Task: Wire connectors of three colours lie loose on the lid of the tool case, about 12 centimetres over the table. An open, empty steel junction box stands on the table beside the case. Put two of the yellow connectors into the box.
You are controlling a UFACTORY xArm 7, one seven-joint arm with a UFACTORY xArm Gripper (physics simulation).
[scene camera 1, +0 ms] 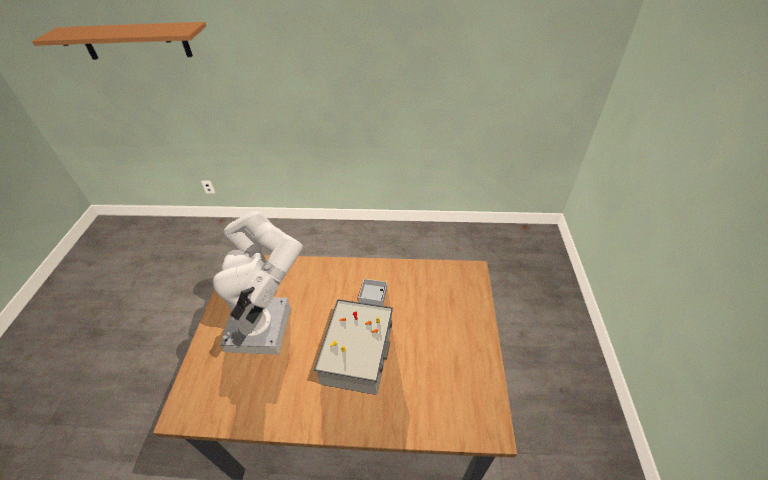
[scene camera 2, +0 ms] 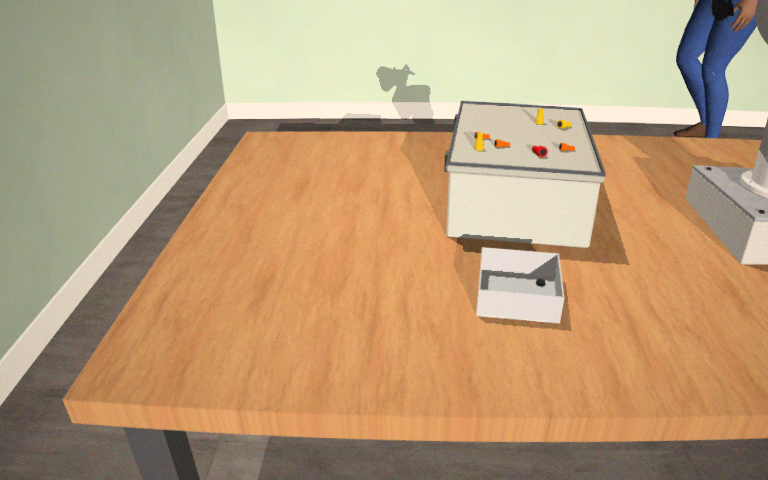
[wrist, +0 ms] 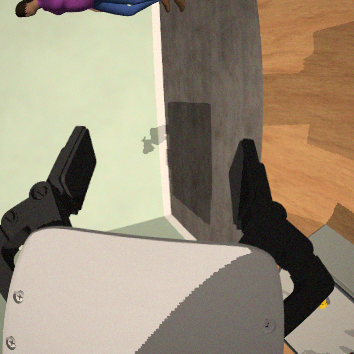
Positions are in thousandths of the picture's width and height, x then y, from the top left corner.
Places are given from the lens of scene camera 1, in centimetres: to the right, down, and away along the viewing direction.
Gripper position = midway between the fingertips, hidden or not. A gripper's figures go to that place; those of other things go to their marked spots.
my gripper (scene camera 1: 314, 666): -44, 25, 122
tool case (scene camera 1: 468, 768): -8, 44, 135
